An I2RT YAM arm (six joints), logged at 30 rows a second.
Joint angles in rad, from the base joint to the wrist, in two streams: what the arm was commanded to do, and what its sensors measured. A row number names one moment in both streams.
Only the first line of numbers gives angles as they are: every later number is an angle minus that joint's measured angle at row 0.
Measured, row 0: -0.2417 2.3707 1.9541 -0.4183 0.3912 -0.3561
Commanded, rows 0 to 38: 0.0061 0.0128 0.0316 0.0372 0.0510 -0.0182; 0.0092 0.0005 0.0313 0.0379 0.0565 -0.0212; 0.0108 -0.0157 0.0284 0.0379 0.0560 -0.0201; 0.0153 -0.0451 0.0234 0.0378 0.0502 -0.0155; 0.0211 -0.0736 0.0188 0.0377 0.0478 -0.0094; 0.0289 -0.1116 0.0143 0.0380 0.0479 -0.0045; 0.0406 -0.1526 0.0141 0.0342 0.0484 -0.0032; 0.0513 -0.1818 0.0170 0.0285 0.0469 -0.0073; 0.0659 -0.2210 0.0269 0.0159 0.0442 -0.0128; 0.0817 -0.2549 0.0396 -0.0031 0.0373 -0.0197; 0.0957 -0.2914 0.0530 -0.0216 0.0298 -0.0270; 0.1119 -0.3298 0.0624 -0.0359 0.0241 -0.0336; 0.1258 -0.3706 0.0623 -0.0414 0.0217 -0.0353; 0.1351 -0.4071 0.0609 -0.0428 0.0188 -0.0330; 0.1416 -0.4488 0.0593 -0.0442 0.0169 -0.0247; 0.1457 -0.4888 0.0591 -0.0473 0.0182 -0.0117; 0.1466 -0.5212 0.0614 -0.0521 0.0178 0.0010; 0.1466 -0.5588 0.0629 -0.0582 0.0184 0.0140; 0.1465 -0.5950 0.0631 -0.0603 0.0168 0.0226; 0.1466 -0.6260 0.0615 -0.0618 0.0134 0.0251; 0.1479 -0.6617 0.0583 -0.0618 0.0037 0.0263; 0.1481 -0.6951 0.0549 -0.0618 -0.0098 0.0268; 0.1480 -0.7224 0.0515 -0.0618 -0.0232 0.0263; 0.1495 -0.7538 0.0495 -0.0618 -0.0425 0.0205; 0.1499 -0.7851 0.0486 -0.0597 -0.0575 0.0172; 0.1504 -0.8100 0.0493 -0.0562 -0.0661 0.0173; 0.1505 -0.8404 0.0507 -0.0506 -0.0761 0.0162; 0.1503 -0.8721 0.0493 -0.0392 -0.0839 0.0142; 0.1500 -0.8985 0.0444 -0.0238 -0.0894 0.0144; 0.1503 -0.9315 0.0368 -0.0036 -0.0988 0.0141; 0.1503 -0.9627 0.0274 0.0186 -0.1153 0.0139; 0.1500 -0.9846 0.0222 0.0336 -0.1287 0.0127; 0.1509 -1.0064 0.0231 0.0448 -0.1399 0.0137; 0.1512 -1.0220 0.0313 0.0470 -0.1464 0.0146; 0.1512 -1.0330 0.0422 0.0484 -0.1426 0.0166; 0.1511 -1.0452 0.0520 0.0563 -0.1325 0.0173; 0.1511 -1.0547 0.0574 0.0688 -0.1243 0.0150; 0.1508 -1.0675 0.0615 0.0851 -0.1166 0.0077; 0.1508 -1.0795 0.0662 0.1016 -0.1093 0.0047
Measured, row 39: 0.1374 -1.0434 0.0279 -0.0152 -0.0591 0.0038
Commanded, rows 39 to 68: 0.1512 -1.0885 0.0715 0.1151 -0.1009 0.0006; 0.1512 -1.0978 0.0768 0.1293 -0.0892 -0.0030; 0.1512 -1.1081 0.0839 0.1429 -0.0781 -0.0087; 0.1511 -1.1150 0.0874 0.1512 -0.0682 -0.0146; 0.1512 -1.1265 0.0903 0.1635 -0.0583 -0.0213; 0.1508 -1.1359 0.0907 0.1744 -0.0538 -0.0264; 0.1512 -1.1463 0.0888 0.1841 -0.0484 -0.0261; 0.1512 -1.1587 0.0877 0.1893 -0.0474 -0.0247; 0.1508 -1.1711 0.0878 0.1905 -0.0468 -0.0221; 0.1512 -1.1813 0.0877 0.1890 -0.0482 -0.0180; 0.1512 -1.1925 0.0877 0.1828 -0.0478 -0.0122; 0.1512 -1.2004 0.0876 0.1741 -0.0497 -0.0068; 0.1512 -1.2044 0.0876 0.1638 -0.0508 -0.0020; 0.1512 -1.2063 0.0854 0.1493 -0.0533 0.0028; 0.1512 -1.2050 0.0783 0.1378 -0.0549 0.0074; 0.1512 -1.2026 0.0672 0.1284 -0.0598 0.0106; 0.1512 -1.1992 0.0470 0.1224 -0.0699 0.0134; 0.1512 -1.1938 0.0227 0.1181 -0.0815 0.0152; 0.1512 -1.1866 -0.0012 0.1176 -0.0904 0.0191; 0.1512 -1.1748 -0.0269 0.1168 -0.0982 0.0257; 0.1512 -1.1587 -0.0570 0.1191 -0.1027 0.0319; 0.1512 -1.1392 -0.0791 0.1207 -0.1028 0.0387; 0.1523 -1.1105 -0.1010 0.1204 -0.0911 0.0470; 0.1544 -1.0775 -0.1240 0.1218 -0.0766 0.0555; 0.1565 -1.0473 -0.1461 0.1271 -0.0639 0.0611; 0.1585 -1.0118 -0.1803 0.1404 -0.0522 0.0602; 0.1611 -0.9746 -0.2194 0.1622 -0.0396 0.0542; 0.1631 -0.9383 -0.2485 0.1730 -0.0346 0.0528; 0.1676 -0.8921 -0.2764 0.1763 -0.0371 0.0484; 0.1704 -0.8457 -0.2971 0.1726 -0.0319 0.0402
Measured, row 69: 0.1511 -0.9457 -0.2312 0.1690 -0.0324 0.0381
